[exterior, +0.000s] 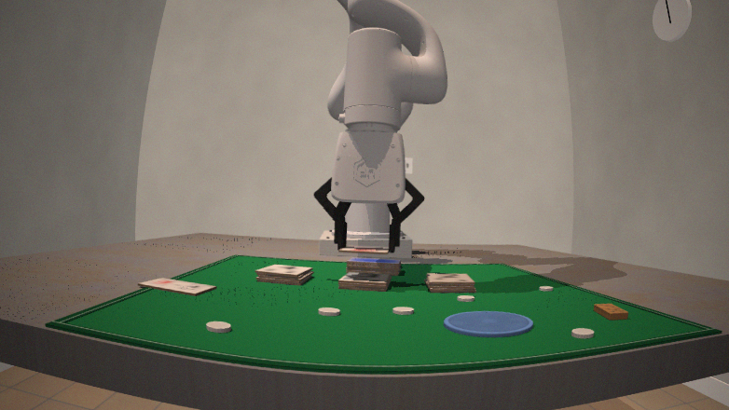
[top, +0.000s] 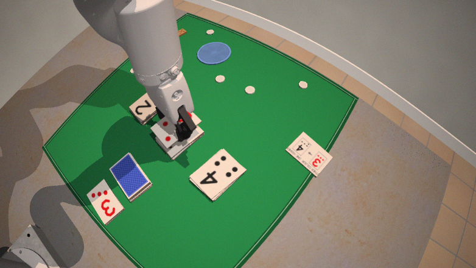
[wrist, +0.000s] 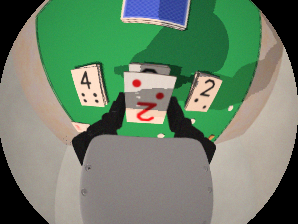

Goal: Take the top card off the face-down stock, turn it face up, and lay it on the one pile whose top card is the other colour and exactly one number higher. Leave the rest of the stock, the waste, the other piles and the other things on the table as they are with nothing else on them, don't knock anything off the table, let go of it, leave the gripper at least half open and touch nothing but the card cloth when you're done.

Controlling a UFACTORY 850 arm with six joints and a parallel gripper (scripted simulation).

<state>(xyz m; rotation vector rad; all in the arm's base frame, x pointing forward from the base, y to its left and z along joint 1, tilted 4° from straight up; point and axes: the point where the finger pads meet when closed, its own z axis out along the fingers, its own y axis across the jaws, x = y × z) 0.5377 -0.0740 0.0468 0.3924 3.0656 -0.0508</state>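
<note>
My hand is 3 cm short of the green card cloth, 2 cm to the right of it and 8 cm above it. Round my hand: card (1 cm below).
</note>
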